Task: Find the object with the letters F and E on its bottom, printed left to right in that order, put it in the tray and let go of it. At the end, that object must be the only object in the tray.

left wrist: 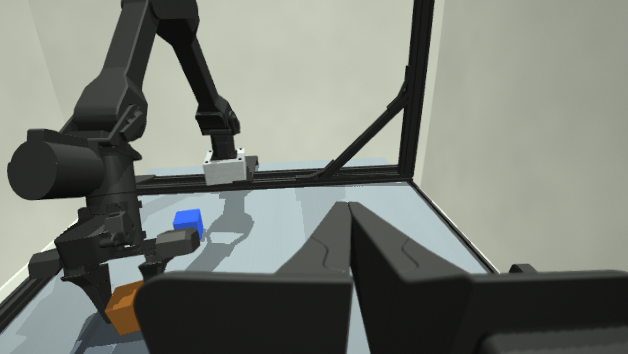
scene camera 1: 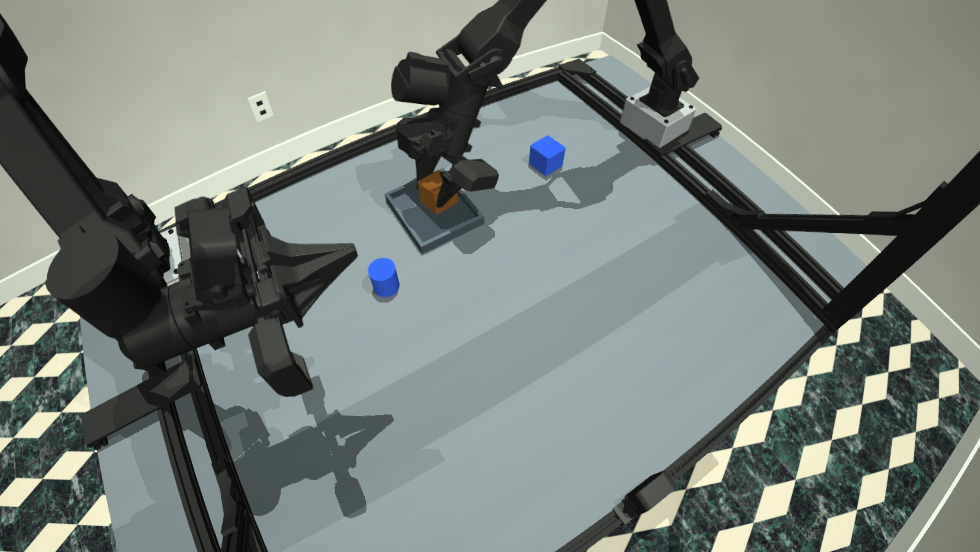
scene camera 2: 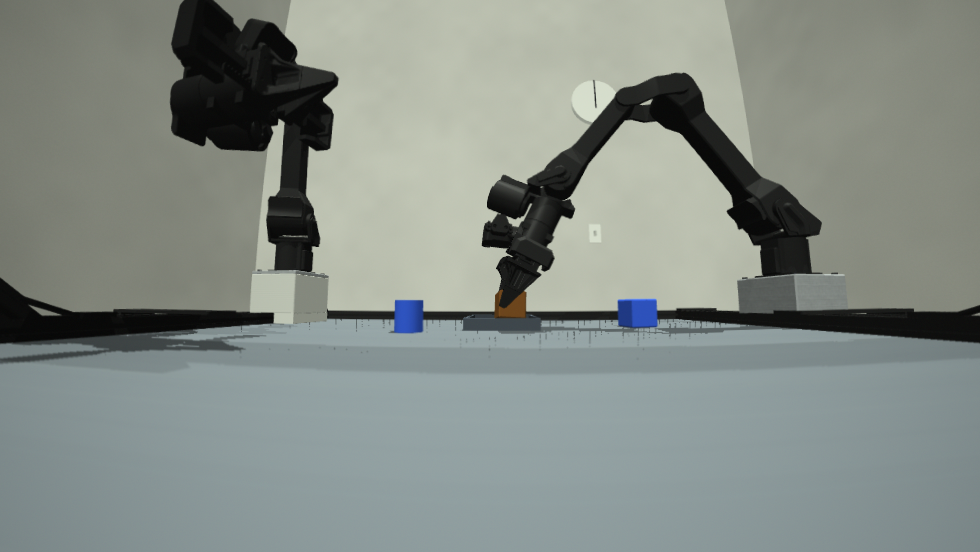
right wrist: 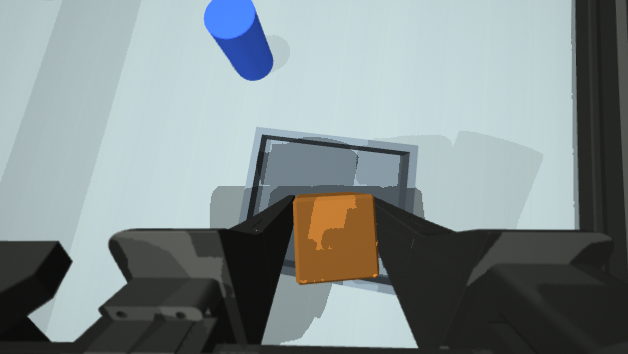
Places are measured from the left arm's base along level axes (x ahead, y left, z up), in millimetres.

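Pixels of known places: left gripper, between the fingertips: [left wrist: 345, 212] [scene camera 1: 356, 249] [scene camera 2: 336, 79]; right gripper, between the fingertips: [left wrist: 131, 318] [scene camera 1: 429, 198] [scene camera 2: 499, 307] [right wrist: 329, 201]; left arm's base, origin of its link: [scene camera 2: 292, 273]; right arm's base, origin of its link: [left wrist: 224, 155] [scene camera 1: 661, 103] [scene camera 2: 787, 277].
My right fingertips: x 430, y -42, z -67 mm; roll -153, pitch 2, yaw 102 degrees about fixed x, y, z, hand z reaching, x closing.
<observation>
For each thing: its middle in the pictures, then the offset to it from my right fingertips. Level surfaces: height alone.
- orange cube, middle of its body: [right wrist: 329, 228] [left wrist: 134, 306] [scene camera 1: 438, 191] [scene camera 2: 509, 305] dz +3, dx +17, dy +4 mm
- grey tray, middle of its body: [right wrist: 324, 204] [left wrist: 139, 328] [scene camera 1: 433, 208] [scene camera 2: 501, 321] dz -23, dx +4, dy -2 mm
- blue cylinder, middle of its body: [right wrist: 243, 42] [scene camera 2: 408, 316] [scene camera 1: 384, 277] dz -11, dx -119, dy -99 mm
- blue cube, middle of its body: [scene camera 1: 546, 155] [scene camera 2: 636, 312] [left wrist: 188, 225] dz -10, dx +227, dy +6 mm
- table, height of its surface: dz -32 mm
An orange cube [scene camera 1: 428, 196] [scene camera 2: 519, 305] [left wrist: 122, 316] [right wrist: 335, 240] is held by my right gripper [scene camera 1: 432, 193] [scene camera 2: 507, 301] [left wrist: 131, 318] [right wrist: 329, 201], which is shut on it. The cube is low over the grey tray [scene camera 1: 452, 235] [scene camera 2: 480, 323] [right wrist: 337, 140], its underside near rim height; I cannot tell whether it touches the tray. Its bottom face is hidden. A blue cylinder [scene camera 1: 384, 277] [scene camera 2: 408, 316] [right wrist: 250, 45] and a blue cube [scene camera 1: 547, 156] [scene camera 2: 637, 313] [left wrist: 187, 222] stand on the table, bottoms hidden. My left gripper [scene camera 1: 355, 250] [scene camera 2: 336, 78] [left wrist: 345, 212] is shut, empty and high above the table.
A black frame runs around the table [scene camera 1: 582, 384]. In scene camera 1, the blue cylinder stands between the tray and my left gripper, and the blue cube stands beyond the tray towards the right arm's white base [scene camera 1: 658, 123].
</observation>
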